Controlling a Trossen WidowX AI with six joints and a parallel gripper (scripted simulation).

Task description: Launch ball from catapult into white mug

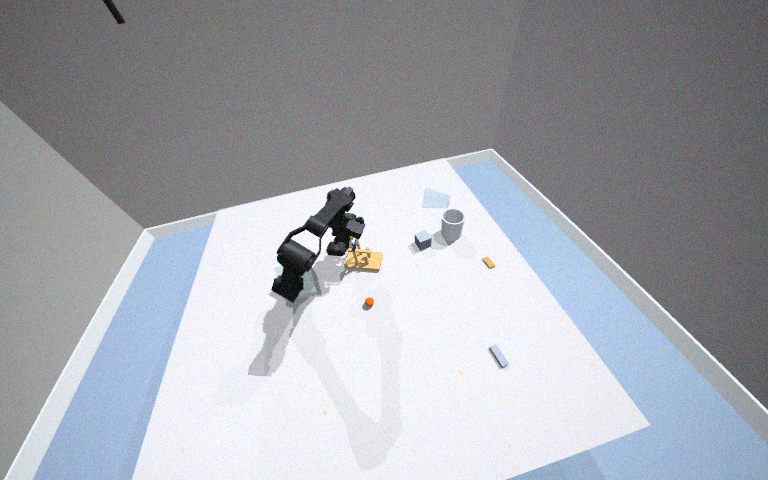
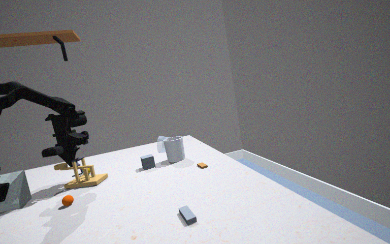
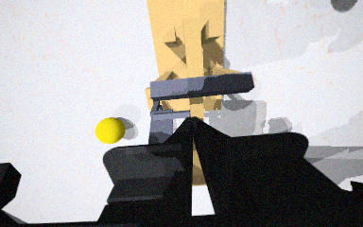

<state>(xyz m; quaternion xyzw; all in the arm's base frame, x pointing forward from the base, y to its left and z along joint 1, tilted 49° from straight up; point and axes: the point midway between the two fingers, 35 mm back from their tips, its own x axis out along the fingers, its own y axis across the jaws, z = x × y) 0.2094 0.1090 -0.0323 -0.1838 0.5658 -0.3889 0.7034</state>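
Now: gripper tip 20 mm short of the wooden catapult, 10 mm to the right of it and 20 mm above it. The rest, counted from my gripper tip: yellow ball 10 mm ahead, 120 mm to the left, 60 mm below; then grey cube 300 mm ahead, 10 mm to the left, 50 mm below; then orange ball 50 mm ahead, 210 mm to the right, 60 mm below.
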